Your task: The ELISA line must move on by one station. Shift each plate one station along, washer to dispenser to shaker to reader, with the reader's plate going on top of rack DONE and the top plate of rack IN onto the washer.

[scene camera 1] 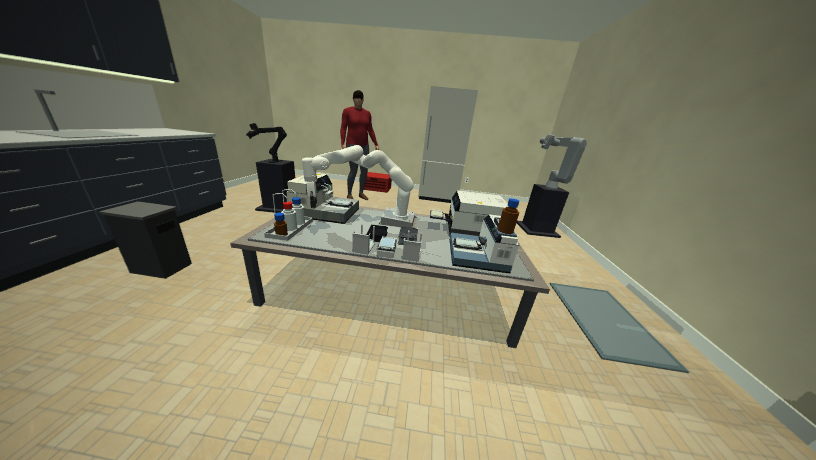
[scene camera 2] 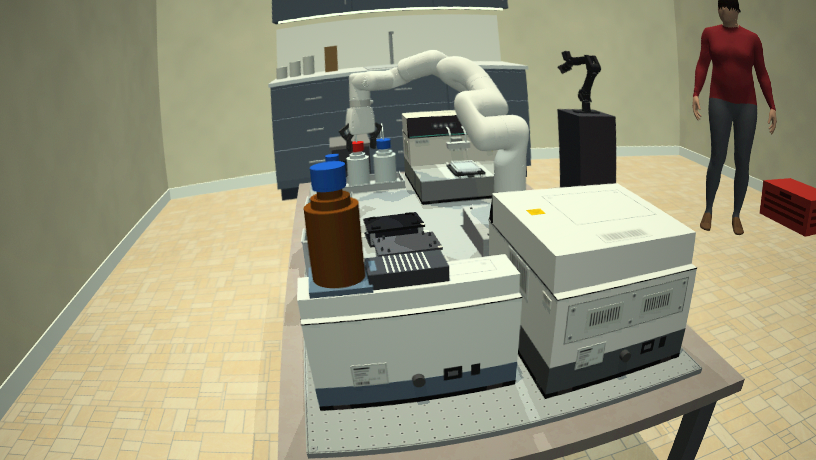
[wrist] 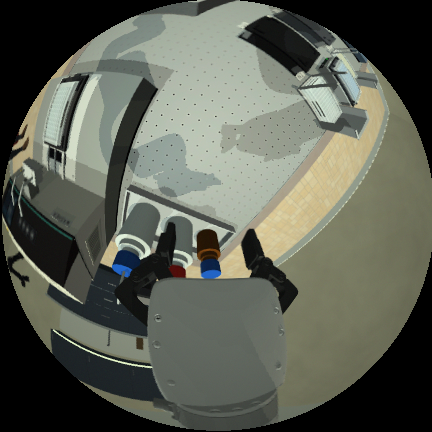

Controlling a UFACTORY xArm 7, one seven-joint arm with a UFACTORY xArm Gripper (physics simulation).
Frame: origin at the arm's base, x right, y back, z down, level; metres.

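Seen in the pictures: gripper, fingertip midpoint: [scene camera 1: 314, 205] [scene camera 2: 361, 150] [wrist: 210, 233]; arm's base at its link origin: [scene camera 1: 400, 214].
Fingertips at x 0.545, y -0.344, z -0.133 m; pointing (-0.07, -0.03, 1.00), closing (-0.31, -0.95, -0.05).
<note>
Offsets run from my fingertips to a thing's top centre. "spot": to the spot under its first point.
My gripper [scene camera 1: 313, 201] [scene camera 2: 361, 137] [wrist: 210, 233] is open and empty, above the bottle tray at the table's left end. A pale plate {dx -0.070, dy +0.362, dz +0.077 m} [scene camera 1: 341, 202] [scene camera 2: 465, 166] [wrist: 62, 112] lies on the grey-based machine [scene camera 1: 328, 214] [scene camera 2: 451, 188] with thin tubes. Another plate {dx -0.997, dy -0.078, dz +0.105 m} [scene camera 1: 468, 244] lies on the blue-based machine {spot: dx -1.034, dy -0.252, dz +0.134 m} [scene camera 1: 477, 260]. A small plate {dx -0.827, dy +0.309, dz +0.069 m} [scene camera 1: 437, 214] is beside the large white machine {dx -1.134, dy +0.291, dz -0.083 m} [scene camera 1: 478, 216] [scene camera 2: 617, 240]. At the front, plates [scene camera 1: 386, 244] [wrist: 322, 101] stand near grey upright holders {spot: dx -0.359, dy -0.222, dz +0.113 m} [scene camera 1: 361, 242] {spot: dx -0.652, dy -0.245, dz +0.112 m} [scene camera 1: 411, 249]. I cannot read labels telling racks or stations apart.
White bottles [scene camera 1: 290, 218] [scene camera 2: 358, 168] [wrist: 139, 225] and an amber bottle {spot: dx +0.166, dy -0.125, dz +0.106 m} [scene camera 1: 280, 225] [wrist: 208, 242] stand in a tray {spot: dx +0.095, dy +0.039, dz +0.183 m} [scene camera 1: 304, 227] near the fingers. Two dark flat units {spot: dx -0.418, dy +0.029, dz +0.138 m} [scene camera 2: 394, 221] {spot: dx -0.625, dy +0.021, dz +0.127 m} [scene camera 2: 406, 242] are mid-table. A large amber bottle {spot: dx -1.148, dy -0.235, dz -0.131 m} [scene camera 1: 508, 218] [scene camera 2: 334, 240] stands on the blue-based machine.
</note>
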